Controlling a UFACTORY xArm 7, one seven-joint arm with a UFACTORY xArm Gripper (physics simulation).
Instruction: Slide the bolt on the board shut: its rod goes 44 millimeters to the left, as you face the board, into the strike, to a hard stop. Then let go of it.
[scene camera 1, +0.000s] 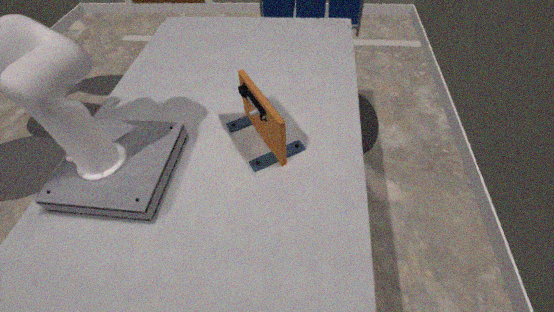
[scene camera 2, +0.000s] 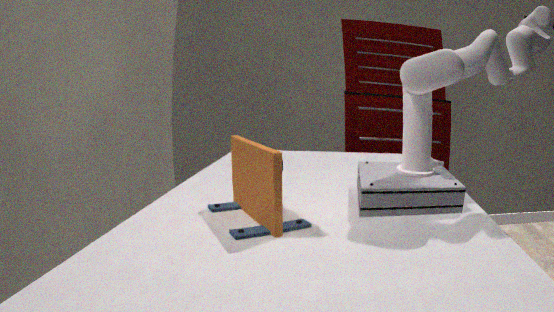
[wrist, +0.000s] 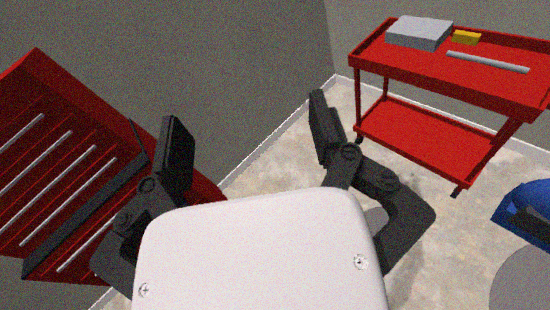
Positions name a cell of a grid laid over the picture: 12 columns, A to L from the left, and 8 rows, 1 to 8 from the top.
Scene:
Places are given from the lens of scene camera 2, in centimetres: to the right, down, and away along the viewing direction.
orange board (scene camera 2: F5): -4, 3, 78

